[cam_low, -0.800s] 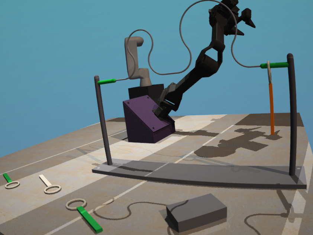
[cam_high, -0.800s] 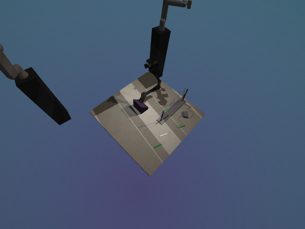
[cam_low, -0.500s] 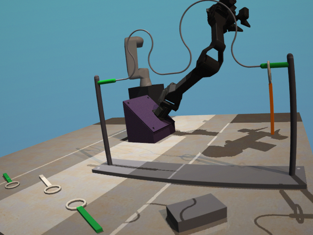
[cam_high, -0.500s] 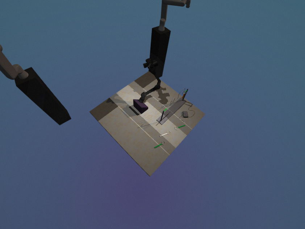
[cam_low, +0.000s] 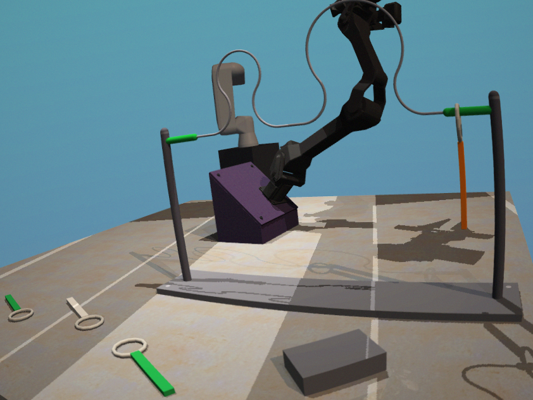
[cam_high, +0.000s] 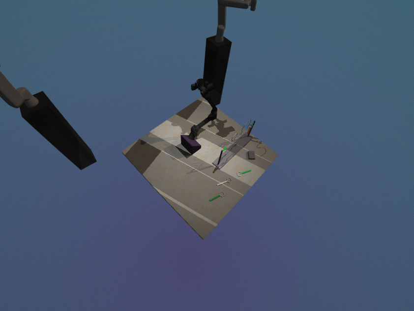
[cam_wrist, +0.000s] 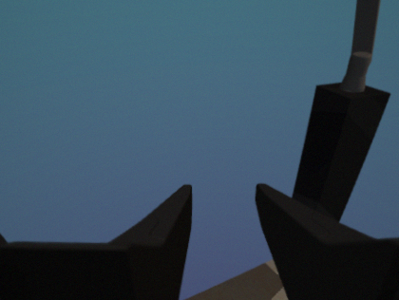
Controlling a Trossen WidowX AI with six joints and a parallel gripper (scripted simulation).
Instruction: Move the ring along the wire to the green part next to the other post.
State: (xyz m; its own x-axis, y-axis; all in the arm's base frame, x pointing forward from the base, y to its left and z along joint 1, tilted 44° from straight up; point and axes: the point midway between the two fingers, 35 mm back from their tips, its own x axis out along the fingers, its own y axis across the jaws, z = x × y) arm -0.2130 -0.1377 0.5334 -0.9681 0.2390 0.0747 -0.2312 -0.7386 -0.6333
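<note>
Right now my gripper tip is 630 mm short of the ring with orange handle, 300 mm to the right of it and 320 mm above it. Round my gripper tip: green-handled ring (950 mm ahead, 40 mm to the right, 540 mm below); grey block (840 mm ahead, 200 mm to the left, 530 mm below); white-handled ring (910 mm ahead, 260 mm to the right, 540 mm below).
</note>
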